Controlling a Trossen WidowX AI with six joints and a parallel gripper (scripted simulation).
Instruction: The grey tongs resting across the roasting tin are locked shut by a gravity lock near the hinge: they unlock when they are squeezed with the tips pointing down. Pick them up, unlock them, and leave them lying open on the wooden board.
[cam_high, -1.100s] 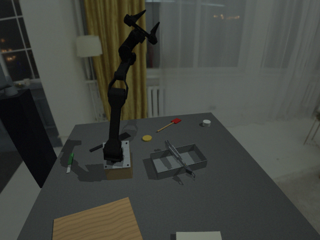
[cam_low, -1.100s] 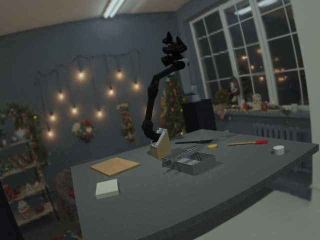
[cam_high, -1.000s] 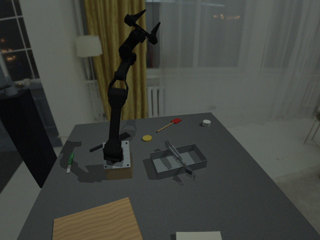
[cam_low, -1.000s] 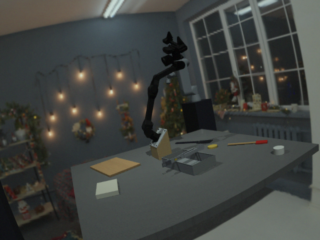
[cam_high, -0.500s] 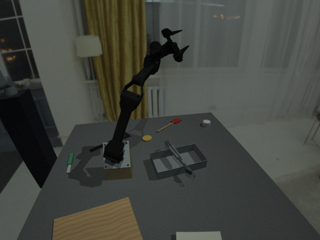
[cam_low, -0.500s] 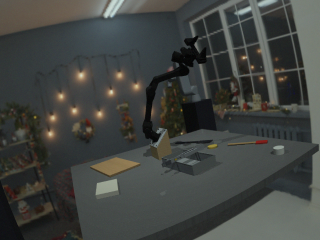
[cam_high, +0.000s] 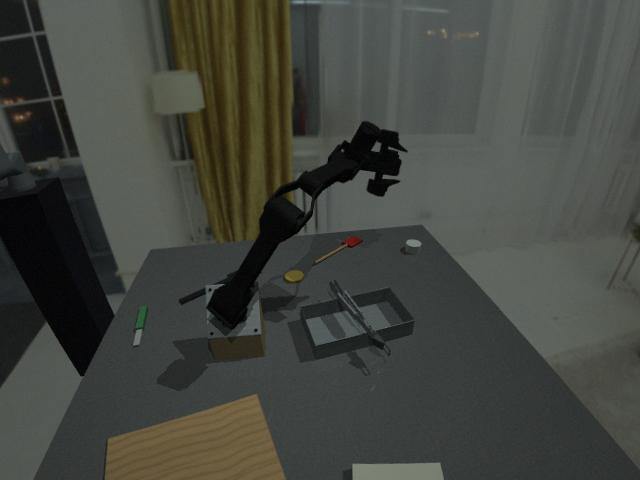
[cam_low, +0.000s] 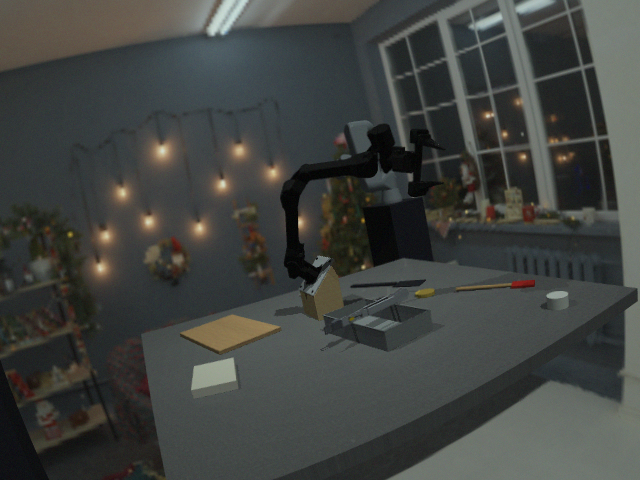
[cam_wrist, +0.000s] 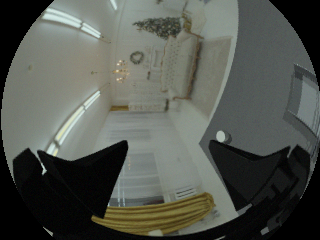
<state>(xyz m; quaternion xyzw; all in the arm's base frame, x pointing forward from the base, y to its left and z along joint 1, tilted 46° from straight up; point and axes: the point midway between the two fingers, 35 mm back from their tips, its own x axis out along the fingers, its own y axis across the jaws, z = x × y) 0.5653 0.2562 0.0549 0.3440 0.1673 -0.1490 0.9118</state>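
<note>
My gripper tip is 210 mm past the roasting tin, 170 mm to the left of it and 410 mm above it. The rest, counted from my gripper tip: dark knife 580 mm behind, 190 mm to the left, 430 mm below; then red-headed spatula 80 mm behind, 290 mm to the left, 430 mm below; then white cylinder 200 mm ahead, 180 mm to the left, 420 mm below.
</note>
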